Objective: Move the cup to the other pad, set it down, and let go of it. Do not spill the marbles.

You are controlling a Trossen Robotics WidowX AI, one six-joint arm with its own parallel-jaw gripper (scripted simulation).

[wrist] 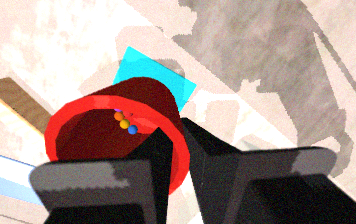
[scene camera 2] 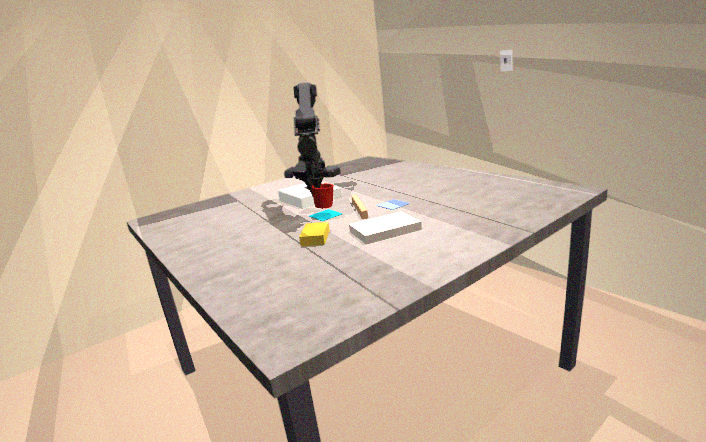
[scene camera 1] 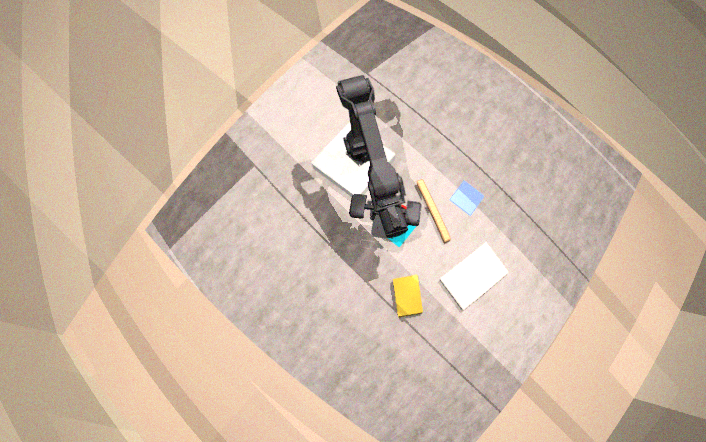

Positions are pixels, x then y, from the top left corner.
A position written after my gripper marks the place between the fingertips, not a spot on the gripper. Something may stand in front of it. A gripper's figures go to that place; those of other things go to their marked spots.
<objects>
My gripper (wrist: 176,123): 11 cm from the lens. A red cup (wrist: 84,128) is 11 cm from the lens. A cyan pad (wrist: 134,63): 16 cm from the lens. The marked spots on the red cup and the cyan pad are 9 cm apart.
</objects>
